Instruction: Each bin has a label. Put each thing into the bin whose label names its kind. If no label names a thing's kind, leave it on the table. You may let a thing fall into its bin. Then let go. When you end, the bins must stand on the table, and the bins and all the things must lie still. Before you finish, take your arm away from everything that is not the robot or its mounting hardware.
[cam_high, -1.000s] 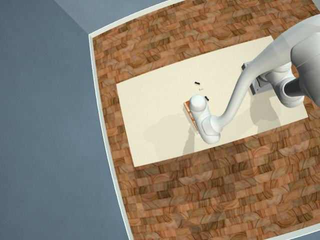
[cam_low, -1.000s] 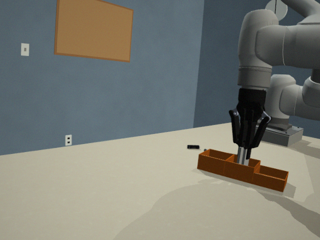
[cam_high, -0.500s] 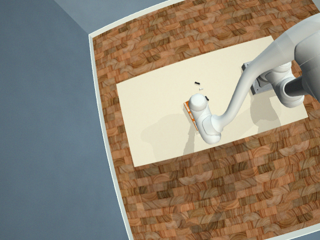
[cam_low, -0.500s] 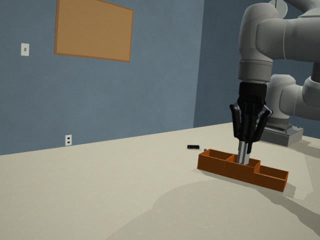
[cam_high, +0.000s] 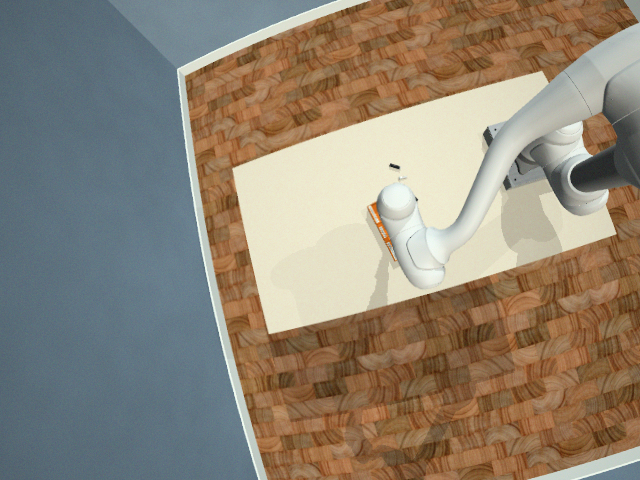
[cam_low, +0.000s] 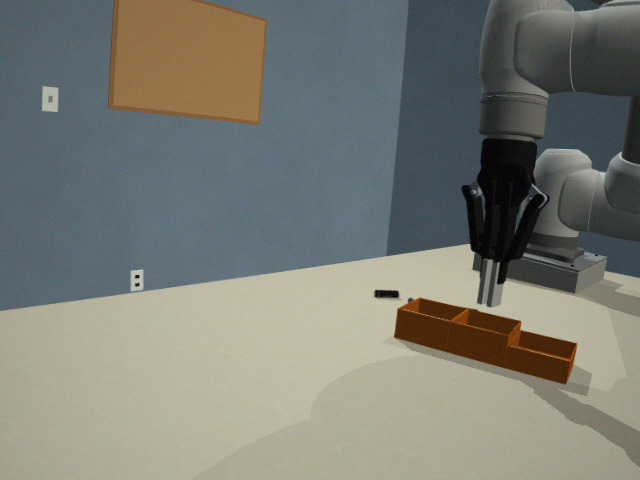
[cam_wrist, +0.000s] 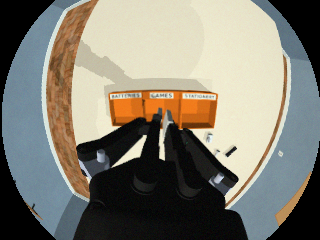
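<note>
My gripper is now 14 cm to the left of the white thing, 10 cm above it and 8 cm past it. From my hand the other things lie so: green flat thing: 10 cm below, 9 cm behind, 7 cm to the right; tiny pale thing: 19 cm to the right, 14 cm behind, 10 cm below; joined orange bins: 8 cm below.
</note>
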